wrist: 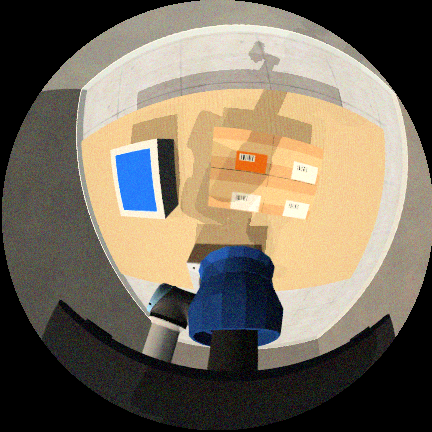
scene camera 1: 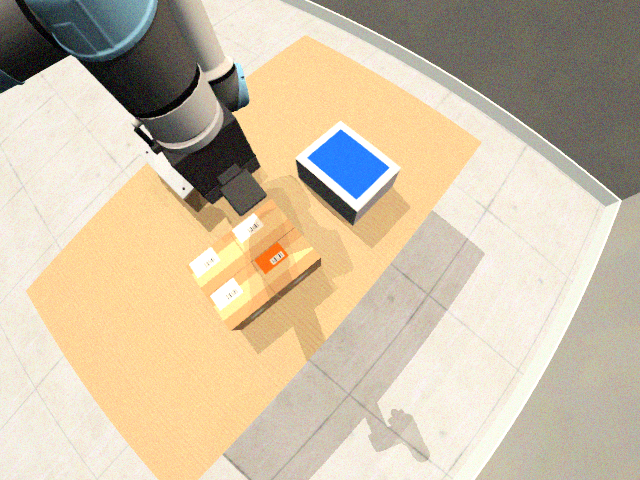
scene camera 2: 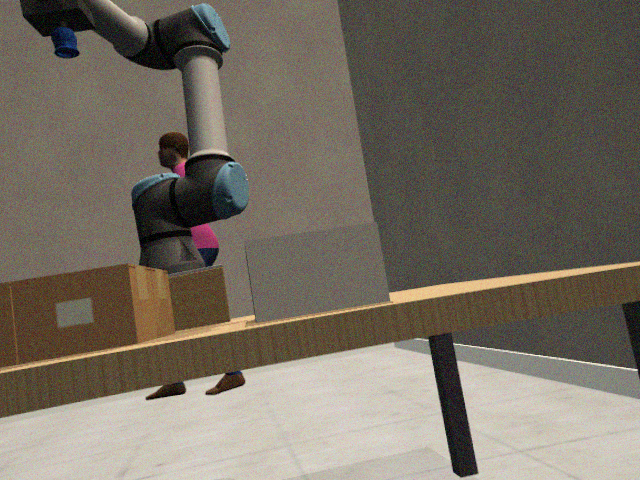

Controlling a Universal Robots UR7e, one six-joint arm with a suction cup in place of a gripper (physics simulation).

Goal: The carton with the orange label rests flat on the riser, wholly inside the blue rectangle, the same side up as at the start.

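Frame: origin at the arm's base, x ahead, y left, z up, level; metres.
Seen in the pictures: hand, tool point: (wrist: 236, 275) (scene camera 2: 66, 52); arm's base, link origin: (scene camera 2: 173, 277).
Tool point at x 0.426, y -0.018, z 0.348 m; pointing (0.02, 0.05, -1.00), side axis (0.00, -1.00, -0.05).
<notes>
Offsets run from my tool point to a thing's top centre.
The carton with the orange label @[dx +0.047, dy +0.000, dz -0.355 m] (scene camera 1: 271, 257) (scene camera 2: 111, 310) (wrist: 251, 162) lies flat in a tight block with three white-labelled cartons, orange label up; that label is hidden in scene camera 2. The riser @[dx -0.065, dy +0.322, dz -0.345 m] (scene camera 1: 330, 193) (scene camera 2: 315, 273) (wrist: 167, 180) stands apart from the block, to its upper right in scene camera 1. The blue rectangle @[dx -0.065, dy +0.322, dz -0.345 m] (scene camera 1: 348, 164) (wrist: 136, 180) on its white top is bare. My gripper (scene camera 2: 66, 51) (wrist: 236, 265), a blue suction cup, is open, holds nothing and hangs high above the table; the tool body hides it in scene camera 1.
White-labelled cartons @[dx +0.047, dy -0.154, dz -0.355 m] (scene camera 1: 227, 293) (wrist: 305, 171) touch the orange-labelled one. A brown block with a white top (scene camera 1: 168, 173) (scene camera 2: 199, 297) (wrist: 194, 270) stands nearer the arm's base, partly hidden by the tool. A person (scene camera 2: 173, 149) in pink stands behind the arm.
</notes>
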